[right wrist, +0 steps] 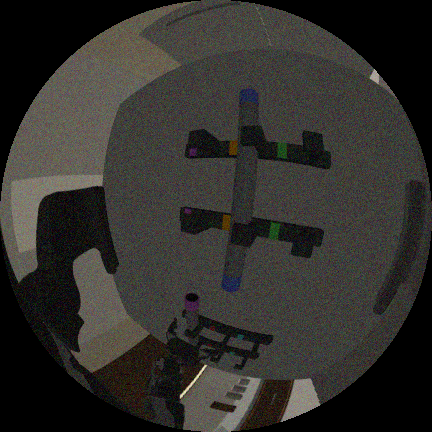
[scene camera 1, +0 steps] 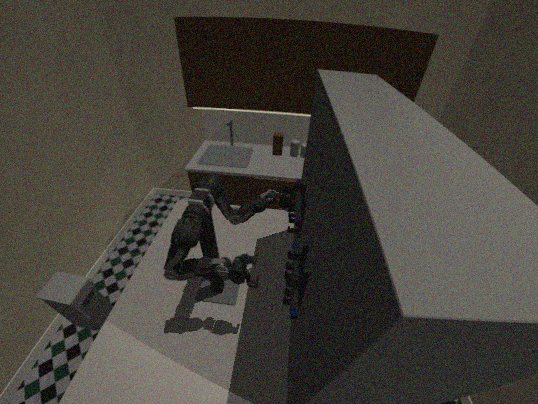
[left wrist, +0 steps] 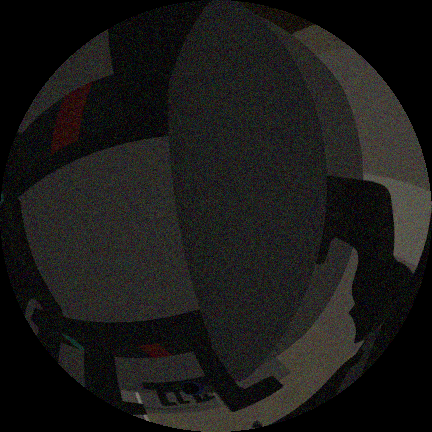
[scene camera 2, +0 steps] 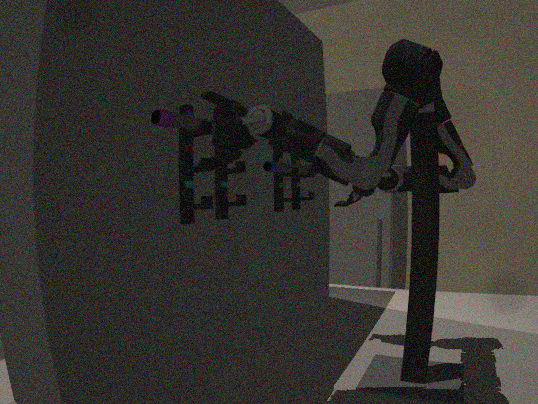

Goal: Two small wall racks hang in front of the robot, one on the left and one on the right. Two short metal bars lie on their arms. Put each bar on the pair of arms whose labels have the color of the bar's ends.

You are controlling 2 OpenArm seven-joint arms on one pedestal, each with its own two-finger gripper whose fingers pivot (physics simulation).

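Note:
The bar with magenta ends [scene camera 2: 162, 118] [right wrist: 191, 305] lies at the top, blue-labelled arms of the left rack [scene camera 2: 186, 205]; the gripper partly hides it. This rack has red labels in the middle and teal ones low. In the left wrist view the grey bar [left wrist: 245, 190] is large and close. My left gripper [scene camera 2: 212, 123] [scene camera 1: 289, 197] is open around or right in front of this bar. The blue-ended bar [right wrist: 245, 185] [scene camera 1: 294, 313] lies on the middle, orange-labelled arms of the right rack [right wrist: 315, 157] [scene camera 2: 278, 200]; other labels are purple and green. My right gripper [scene camera 1: 254, 272] [scene camera 2: 347, 199] is open, back from this rack.
Both racks hang on a large grey wall panel [scene camera 1: 340, 260] [scene camera 2: 125, 280]. The robot's pedestal [scene camera 2: 422, 260] stands in front of it. A counter with a sink [scene camera 1: 226, 156], a brown box [scene camera 1: 278, 144] and pale canisters [scene camera 1: 295, 148] stands at the back in scene camera 1.

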